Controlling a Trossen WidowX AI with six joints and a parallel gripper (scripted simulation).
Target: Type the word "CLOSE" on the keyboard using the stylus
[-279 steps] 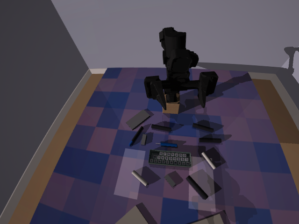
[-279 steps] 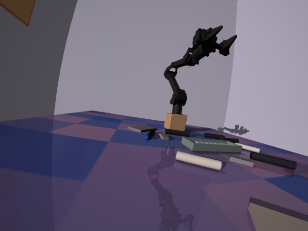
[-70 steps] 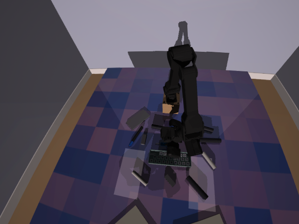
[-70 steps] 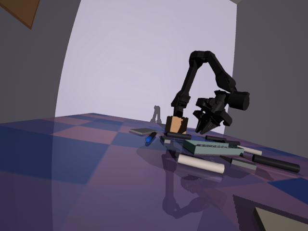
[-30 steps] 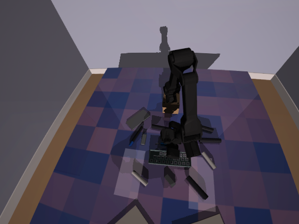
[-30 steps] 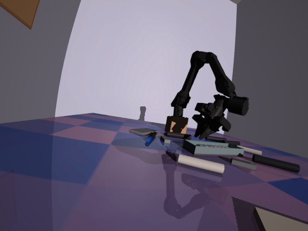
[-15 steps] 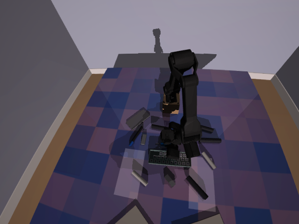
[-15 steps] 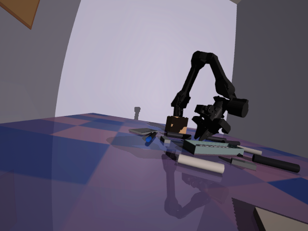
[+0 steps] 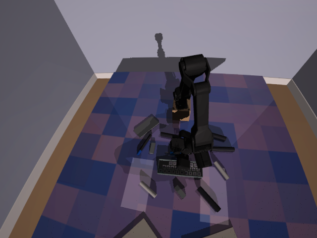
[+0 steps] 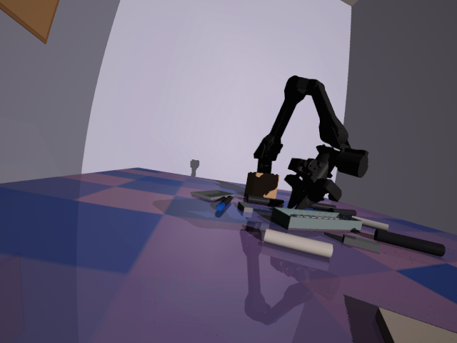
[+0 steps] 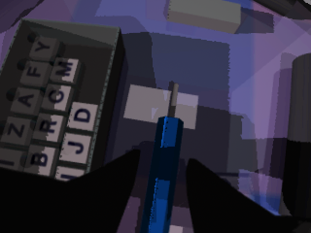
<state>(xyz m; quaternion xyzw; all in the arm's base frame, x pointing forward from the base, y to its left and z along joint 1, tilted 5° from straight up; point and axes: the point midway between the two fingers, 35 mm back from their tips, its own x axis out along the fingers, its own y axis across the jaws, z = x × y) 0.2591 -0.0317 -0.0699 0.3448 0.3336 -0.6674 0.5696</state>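
Right now the blue stylus is 1 cm to the right of my gripper tip and 1 cm below it. Also, from my gripper tip: grey slab (17 cm behind, 17 cm to the right, 1 cm below); then small grey block (19 cm ahead, 2 cm to the left, 1 cm below); then blue-tipped pen (3 cm behind, 19 cm to the right, 1 cm below).
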